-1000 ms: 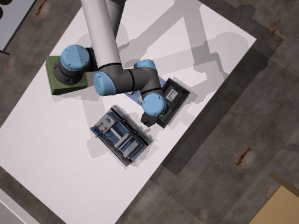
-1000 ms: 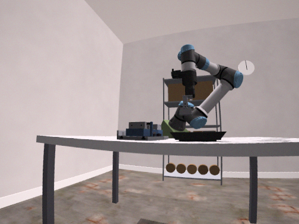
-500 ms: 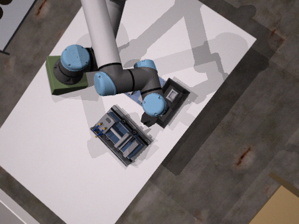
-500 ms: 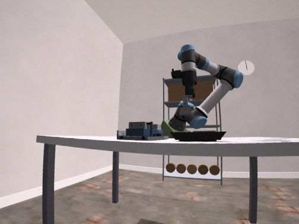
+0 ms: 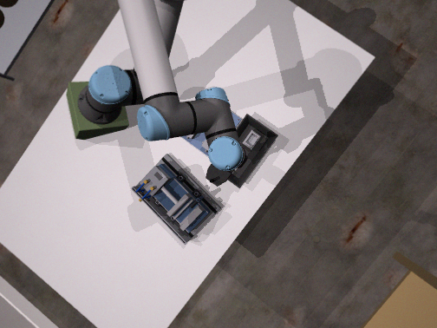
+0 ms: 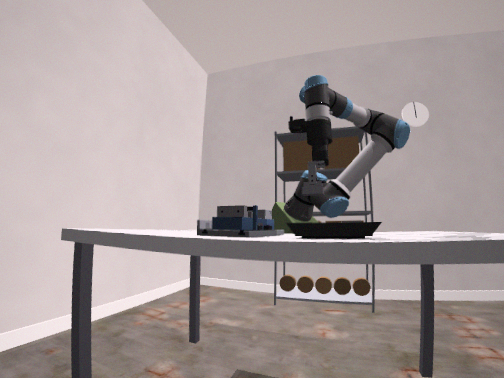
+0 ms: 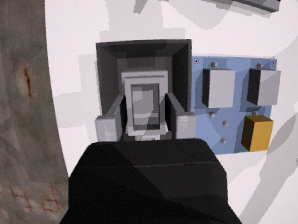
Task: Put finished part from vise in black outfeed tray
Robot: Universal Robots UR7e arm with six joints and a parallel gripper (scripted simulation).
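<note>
Now: the grey block 120 mm behind my hand, 20 mm to the right of it and 140 mm below it. The rest, counted from my hand: blue fixture plate 170 mm behind, 10 mm to the left, 160 mm below; then brass block 230 mm behind, 40 mm to the left, 140 mm below; then blue vise 40 mm behind, 260 mm to the right, 130 mm below.
</note>
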